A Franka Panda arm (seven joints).
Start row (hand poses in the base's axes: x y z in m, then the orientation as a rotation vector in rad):
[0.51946 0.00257 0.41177 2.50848 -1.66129 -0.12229]
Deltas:
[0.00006 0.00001 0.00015 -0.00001 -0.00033 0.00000]
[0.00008 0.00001 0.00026 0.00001 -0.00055 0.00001]
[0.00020 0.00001 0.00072 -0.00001 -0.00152 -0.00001]
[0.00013 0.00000 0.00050 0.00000 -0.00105 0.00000]
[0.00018 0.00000 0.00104 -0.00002 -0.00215 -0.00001]
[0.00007 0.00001 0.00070 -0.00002 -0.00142 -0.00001]
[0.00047 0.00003 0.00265 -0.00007 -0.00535 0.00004]
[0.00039 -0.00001 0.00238 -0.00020 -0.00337 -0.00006]
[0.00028 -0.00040 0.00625 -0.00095 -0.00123 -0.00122]
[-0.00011 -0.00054 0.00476 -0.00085 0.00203 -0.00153]
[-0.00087 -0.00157 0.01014 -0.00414 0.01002 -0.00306]
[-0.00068 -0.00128 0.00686 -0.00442 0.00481 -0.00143]
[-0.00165 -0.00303 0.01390 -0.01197 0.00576 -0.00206]
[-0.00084 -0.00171 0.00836 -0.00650 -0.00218 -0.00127]
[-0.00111 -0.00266 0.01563 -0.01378 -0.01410 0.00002]
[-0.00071 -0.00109 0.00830 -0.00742 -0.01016 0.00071]
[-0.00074 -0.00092 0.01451 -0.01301 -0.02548 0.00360]
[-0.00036 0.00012 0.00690 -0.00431 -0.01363 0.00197]
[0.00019 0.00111 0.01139 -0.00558 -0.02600 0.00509]
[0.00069 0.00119 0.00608 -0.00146 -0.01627 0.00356]
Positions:
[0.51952 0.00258 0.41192 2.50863 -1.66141 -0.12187]
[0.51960 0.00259 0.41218 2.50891 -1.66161 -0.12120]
[0.51980 0.00260 0.41290 2.50962 -1.66219 -0.11932]
[0.51993 0.00260 0.41340 2.51012 -1.66258 -0.11802]
[0.52011 0.00260 0.41444 2.51112 -1.66338 -0.11535]
[0.52018 0.00261 0.41514 2.51177 -1.66391 -0.11358]
[0.52065 0.00264 0.41779 2.51427 -1.66581 -0.10689]
[0.52104 0.00263 0.42017 2.51566 -1.66706 -0.10254]
[0.52132 0.00223 0.42642 2.51456 -1.66872 -0.10031]
[0.52121 0.00169 0.43118 2.51176 -1.66960 -0.10224]
[0.52034 0.00012 0.44132 2.50159 -1.66824 -0.11136]
[0.51966 -0.00116 0.44818 2.49498 -1.66665 -0.11362]
[0.51801 -0.00419 0.46208 2.48197 -1.66279 -0.11061]
[0.51717 -0.00590 0.47044 2.47724 -1.66293 -0.10252]
[0.51606 -0.00856 0.48607 2.47363 -1.66342 -0.07351]
[0.51535 -0.00965 0.49437 2.47329 -1.66375 -0.05468]
[0.51461 -0.01057 0.50888 2.47764 -1.66419 -0.01192]
[0.51425 -0.01045 0.51578 2.48174 -1.66531 0.00879]
[0.51444 -0.00934 0.52717 2.49230 -1.66668 0.04642]
[0.51513 -0.00815 0.53325 2.50052 -1.66782 0.06845]

